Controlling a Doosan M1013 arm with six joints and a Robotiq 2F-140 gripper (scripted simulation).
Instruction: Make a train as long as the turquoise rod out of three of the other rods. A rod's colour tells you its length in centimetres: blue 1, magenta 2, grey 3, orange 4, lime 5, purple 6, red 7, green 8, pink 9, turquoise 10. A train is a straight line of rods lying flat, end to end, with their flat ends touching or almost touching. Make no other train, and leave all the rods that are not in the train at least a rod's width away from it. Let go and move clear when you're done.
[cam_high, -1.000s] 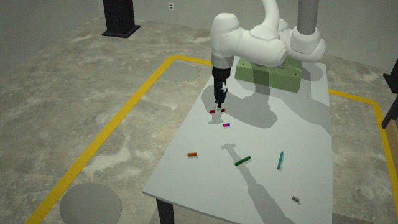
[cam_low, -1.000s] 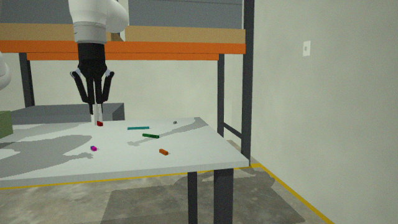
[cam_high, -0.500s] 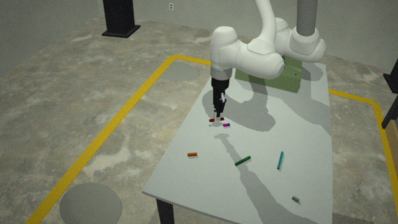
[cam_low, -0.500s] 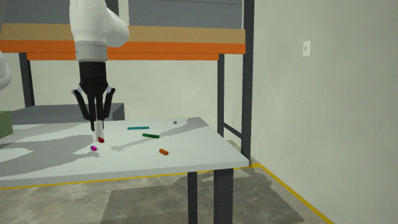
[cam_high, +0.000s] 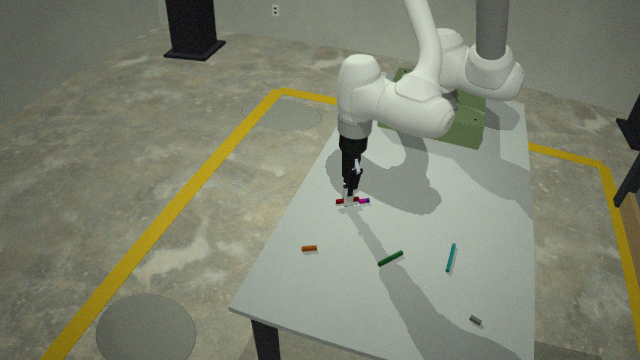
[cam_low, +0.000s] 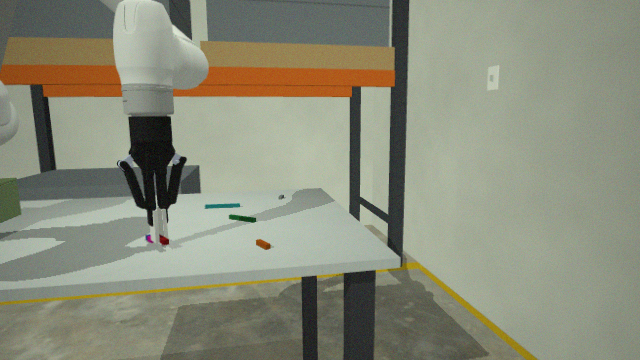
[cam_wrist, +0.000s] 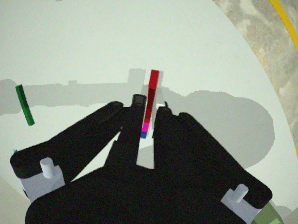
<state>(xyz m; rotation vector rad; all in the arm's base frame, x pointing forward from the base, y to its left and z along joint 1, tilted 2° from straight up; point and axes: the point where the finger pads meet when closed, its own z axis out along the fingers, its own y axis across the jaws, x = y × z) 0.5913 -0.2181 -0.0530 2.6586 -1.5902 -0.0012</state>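
Right now my hand is 3 cm above the red rod. Round my hand: orange rod (20 cm ahead, 6 cm to the right, 4 cm below); magenta rod (2 cm behind, 4 cm to the left, 4 cm below); blue rod (3 cm behind, 6 cm to the left, 4 cm below).
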